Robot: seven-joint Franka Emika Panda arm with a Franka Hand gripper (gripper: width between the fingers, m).
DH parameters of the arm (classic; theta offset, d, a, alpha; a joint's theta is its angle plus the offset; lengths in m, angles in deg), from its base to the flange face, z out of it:
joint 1: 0 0.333 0 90
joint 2: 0 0 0 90
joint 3: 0 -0.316 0.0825 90
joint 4: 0 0 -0.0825 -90
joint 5: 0 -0.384 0 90
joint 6: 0 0 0.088 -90
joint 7: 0 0.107 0 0
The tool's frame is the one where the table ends.
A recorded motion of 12 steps. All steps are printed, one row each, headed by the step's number.
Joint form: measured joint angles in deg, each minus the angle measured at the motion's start. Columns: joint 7, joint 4, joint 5, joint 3, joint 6, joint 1, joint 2.
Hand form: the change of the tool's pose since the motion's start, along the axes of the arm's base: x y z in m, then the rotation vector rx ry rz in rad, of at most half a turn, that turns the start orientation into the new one. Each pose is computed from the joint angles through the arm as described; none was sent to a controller.
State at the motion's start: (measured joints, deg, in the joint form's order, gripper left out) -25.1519 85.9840 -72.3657 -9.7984 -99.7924 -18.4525 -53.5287
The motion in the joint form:
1: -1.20 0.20 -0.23 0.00 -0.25 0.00 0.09
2: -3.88 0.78 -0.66 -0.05 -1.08 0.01 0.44
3: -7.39 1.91 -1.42 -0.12 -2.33 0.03 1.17
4: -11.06 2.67 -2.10 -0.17 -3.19 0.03 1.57
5: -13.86 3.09 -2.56 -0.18 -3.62 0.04 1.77
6: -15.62 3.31 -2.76 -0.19 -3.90 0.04 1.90
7: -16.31 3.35 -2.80 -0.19 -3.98 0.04 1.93
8: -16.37 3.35 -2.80 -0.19 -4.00 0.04 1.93
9: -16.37 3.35 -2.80 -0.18 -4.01 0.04 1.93
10: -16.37 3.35 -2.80 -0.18 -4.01 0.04 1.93
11: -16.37 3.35 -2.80 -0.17 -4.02 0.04 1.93
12: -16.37 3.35 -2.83 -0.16 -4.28 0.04 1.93
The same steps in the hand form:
1: -0.0003 -0.0001 -0.0003 -0.0025 -0.0189 -0.0014
2: -0.0009 -0.0002 -0.0002 -0.0128 -0.0617 -0.0053
3: -0.0026 -0.0001 0.0006 -0.0275 -0.1158 -0.0133
4: -0.0039 -0.0001 0.0002 -0.0389 -0.1726 -0.0165
5: -0.0047 -0.0001 -0.0002 -0.0461 -0.2165 -0.0162
6: -0.0050 -0.0002 -0.0002 -0.0520 -0.2448 -0.0150
7: -0.0050 -0.0003 -0.0001 -0.0544 -0.2563 -0.0138
8: -0.0050 -0.0003 -0.0002 -0.0549 -0.2574 -0.0137
9: -0.0050 -0.0005 -0.0002 -0.0552 -0.2573 -0.0139
10: -0.0050 -0.0005 -0.0002 -0.0552 -0.2573 -0.0139
11: -0.0050 -0.0006 -0.0002 -0.0554 -0.2573 -0.0141
12: -0.0048 -0.0012 -0.0005 -0.0591 -0.2572 -0.0171

